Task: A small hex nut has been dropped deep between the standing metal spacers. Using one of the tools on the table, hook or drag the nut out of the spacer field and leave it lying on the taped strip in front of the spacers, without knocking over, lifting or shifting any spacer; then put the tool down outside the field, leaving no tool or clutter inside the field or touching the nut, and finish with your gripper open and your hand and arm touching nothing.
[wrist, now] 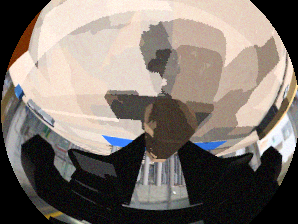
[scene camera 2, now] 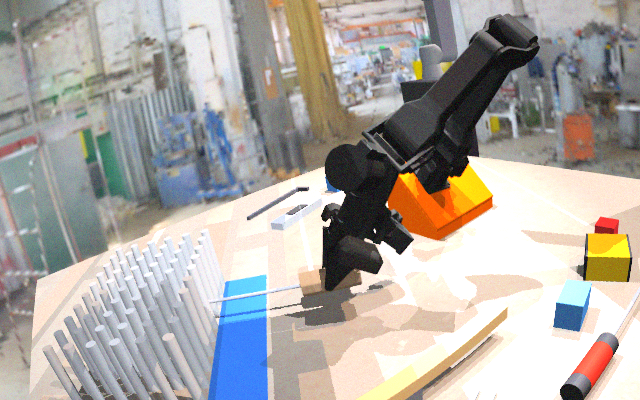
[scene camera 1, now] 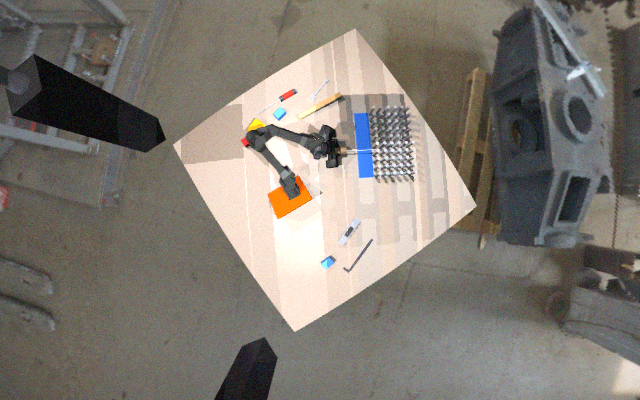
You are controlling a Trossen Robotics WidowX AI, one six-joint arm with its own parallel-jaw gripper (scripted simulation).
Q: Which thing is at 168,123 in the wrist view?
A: A hook tool.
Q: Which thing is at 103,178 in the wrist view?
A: My gripper.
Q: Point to a blue taped strip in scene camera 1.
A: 363,140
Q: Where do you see a hook tool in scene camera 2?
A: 311,282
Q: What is my gripper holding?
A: A hook tool.
